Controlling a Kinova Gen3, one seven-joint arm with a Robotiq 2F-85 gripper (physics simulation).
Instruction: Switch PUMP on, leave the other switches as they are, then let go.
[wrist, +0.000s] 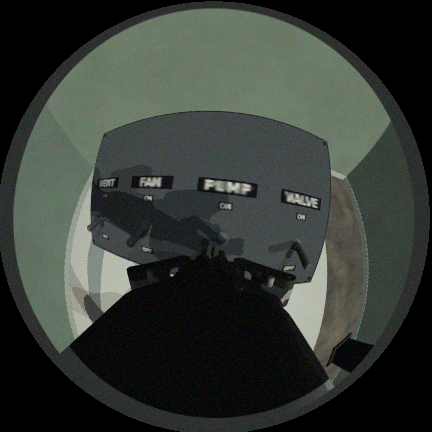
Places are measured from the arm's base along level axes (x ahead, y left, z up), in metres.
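Pixels of known places: gripper, fingertip midpoint: (212, 253).
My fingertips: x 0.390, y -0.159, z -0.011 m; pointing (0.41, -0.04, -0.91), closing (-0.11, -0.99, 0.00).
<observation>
Ahead of a thing's pixels: the offset from my fingertips to its top centre.
The dark grey switch panel (215, 145) faces the camera. Its PUMP switch {dy -0.011, dx +0.015, dz +0.042 m} (221, 237) sits below the PUMP label {dy -0.025, dx +0.083, dz +0.032 m} (227, 187) and its ON mark. The lever is foreshortened, with a dark streak running up and left from it; it looks tilted upward, but its exact position is hard to tell. The FAN switch {dy +0.109, dx +0.027, dz +0.030 m} (138, 234), VENT switch {dy +0.226, dx +0.052, dz +0.030 m} (95, 224) and VALVE switch {dy -0.126, dx -0.022, dz +0.030 m} (301, 255) point down toward their OFF marks. My gripper (212, 253) is shut and empty, its fingertips just below and left of the PUMP lever. Contact cannot be made out. The gripper hides the area beneath PUMP.
Pale and brown surfaces (344, 240) show beside and below the panel, with green walls (215, 60) behind. A black block-like part (352, 355) stands at the lower right. The FAN switch is left of my fingertips and the VALVE switch is right. Shadows fall across the panel's left half.
</observation>
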